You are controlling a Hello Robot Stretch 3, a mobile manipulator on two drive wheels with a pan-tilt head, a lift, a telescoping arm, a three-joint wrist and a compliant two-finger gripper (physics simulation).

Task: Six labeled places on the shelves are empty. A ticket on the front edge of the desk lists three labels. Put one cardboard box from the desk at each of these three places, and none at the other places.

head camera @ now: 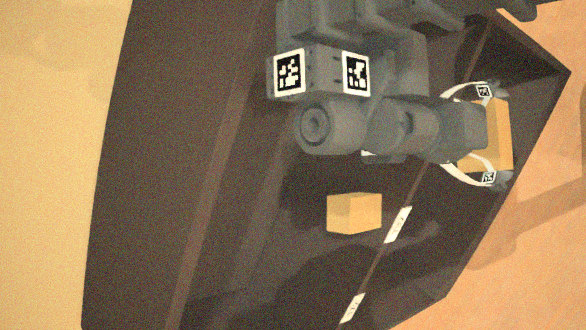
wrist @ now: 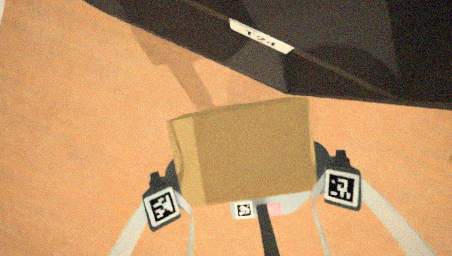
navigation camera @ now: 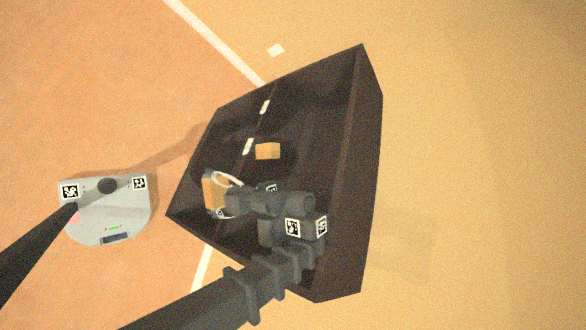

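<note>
My gripper is shut on a cardboard box, held between its fingertips. In the head view it overlaps the front part of the dark shelf unit, near one end. Another cardboard box stands inside the unit, behind a white label. A second label is farther along that edge. The wrist view shows a label on a shelf edge; its text is not clearly readable. Desk and ticket do not show.
The unit's side walls and outer front edge lie close around the wrist and held box. My grey base stands on the orange floor in front of the unit. My arm reaches over the unit's near end. A white strip runs beyond it.
</note>
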